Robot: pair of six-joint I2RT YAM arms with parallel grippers.
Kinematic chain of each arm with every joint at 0, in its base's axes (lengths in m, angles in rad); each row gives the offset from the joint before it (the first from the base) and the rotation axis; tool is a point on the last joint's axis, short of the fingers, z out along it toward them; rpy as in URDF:
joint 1: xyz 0 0 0.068 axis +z
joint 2: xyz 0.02 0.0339 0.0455 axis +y
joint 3: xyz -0.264 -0.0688 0 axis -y
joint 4: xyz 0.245 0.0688 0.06 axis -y
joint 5: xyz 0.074 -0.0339 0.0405 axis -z
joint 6: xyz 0.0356 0 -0.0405 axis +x
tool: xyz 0 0 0 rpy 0 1.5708 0
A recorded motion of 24 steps. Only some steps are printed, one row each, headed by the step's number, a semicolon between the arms.
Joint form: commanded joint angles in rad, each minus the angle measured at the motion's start. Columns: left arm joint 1, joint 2, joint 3, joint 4, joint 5, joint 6; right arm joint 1, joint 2, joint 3, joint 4, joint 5, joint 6.
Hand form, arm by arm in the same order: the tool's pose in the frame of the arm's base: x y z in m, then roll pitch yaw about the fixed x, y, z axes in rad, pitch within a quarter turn. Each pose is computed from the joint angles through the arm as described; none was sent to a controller.
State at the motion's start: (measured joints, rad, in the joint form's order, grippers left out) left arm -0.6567 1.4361 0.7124 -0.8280 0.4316 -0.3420; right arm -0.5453 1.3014 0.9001 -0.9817 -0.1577 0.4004
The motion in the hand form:
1: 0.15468 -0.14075 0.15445 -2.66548 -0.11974 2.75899; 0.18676 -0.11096 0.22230 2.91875 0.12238 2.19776
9: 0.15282 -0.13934 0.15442 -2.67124 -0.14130 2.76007; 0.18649 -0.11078 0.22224 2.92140 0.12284 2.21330
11: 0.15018 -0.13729 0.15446 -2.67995 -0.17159 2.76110; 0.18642 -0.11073 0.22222 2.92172 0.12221 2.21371
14: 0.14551 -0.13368 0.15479 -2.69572 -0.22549 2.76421; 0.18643 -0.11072 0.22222 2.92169 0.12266 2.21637
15: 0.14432 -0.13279 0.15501 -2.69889 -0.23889 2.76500; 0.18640 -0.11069 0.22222 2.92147 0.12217 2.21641
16: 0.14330 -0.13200 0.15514 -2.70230 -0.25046 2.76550; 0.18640 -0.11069 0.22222 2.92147 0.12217 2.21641
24: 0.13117 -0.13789 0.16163 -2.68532 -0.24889 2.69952; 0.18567 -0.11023 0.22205 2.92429 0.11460 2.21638
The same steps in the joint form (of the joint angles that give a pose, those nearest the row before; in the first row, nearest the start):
1: -0.0015 -0.0130 -0.0019 -0.0046 0.0576 0.0309; -0.0171 -0.0130 -0.0019 -0.0023 -0.0038 -0.0168
9: -0.0016 -0.0130 -0.0019 -0.0267 0.0580 0.0305; -0.0172 -0.0130 -0.0019 -0.0054 -0.0042 -0.0324
11: -0.0015 -0.0130 -0.0019 -0.0584 0.0580 0.0309; -0.0172 -0.0130 -0.0019 -0.0061 -0.0042 -0.0328
14: -0.0015 -0.0130 -0.0019 -0.1144 0.0580 0.0309; -0.0171 -0.0130 -0.0019 -0.0061 -0.0046 -0.0355
15: -0.0015 -0.0133 -0.0019 -0.1286 0.0587 0.0309; -0.0172 -0.0130 -0.0019 -0.0065 -0.0050 -0.0355
16: -0.0015 -0.0134 -0.0019 -0.1408 0.0587 0.0313; -0.0172 -0.0130 -0.0019 -0.0065 -0.0050 -0.0355
24: -0.0629 -0.0477 -0.0019 -0.1701 0.0740 0.0336; -0.0172 -0.0130 -0.0019 -0.0145 -0.0050 -0.0351

